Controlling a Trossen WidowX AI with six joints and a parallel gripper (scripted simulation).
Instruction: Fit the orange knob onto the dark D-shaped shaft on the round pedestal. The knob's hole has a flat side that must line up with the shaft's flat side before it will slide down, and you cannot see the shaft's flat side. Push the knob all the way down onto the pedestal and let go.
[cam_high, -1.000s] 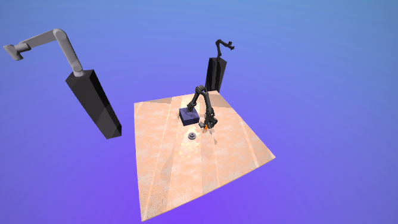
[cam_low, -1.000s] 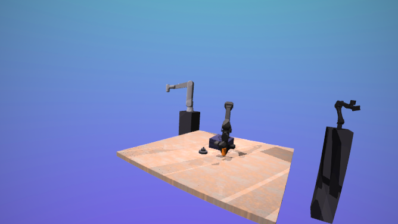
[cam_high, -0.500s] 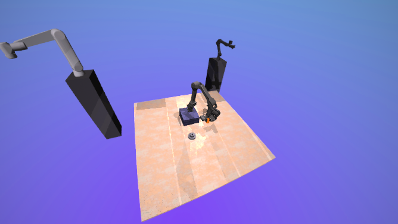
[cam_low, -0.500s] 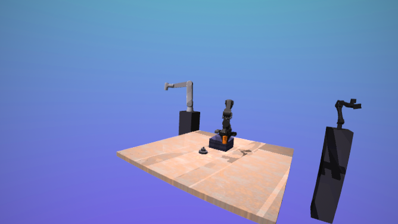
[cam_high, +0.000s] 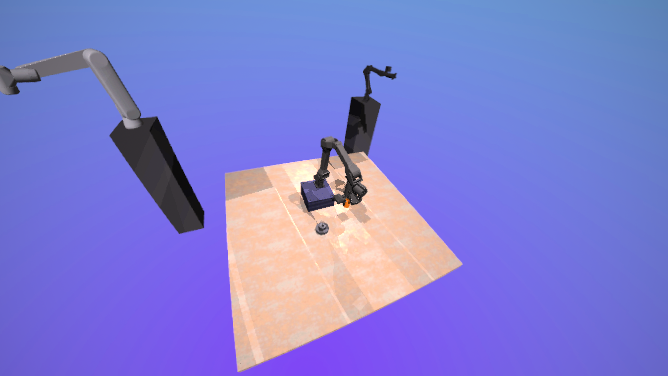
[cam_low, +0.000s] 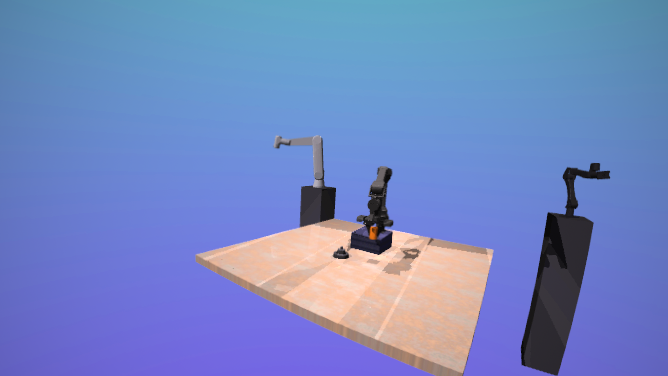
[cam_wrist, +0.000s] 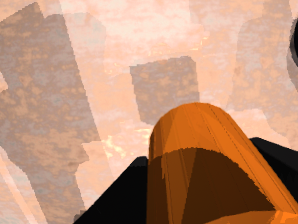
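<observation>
Right now my gripper tip is 170 mm to the left of the round pedestal, 110 mm above it and 30 mm short of it. The rest, counted from my gripper tip: orange knob (20 mm above).
</observation>
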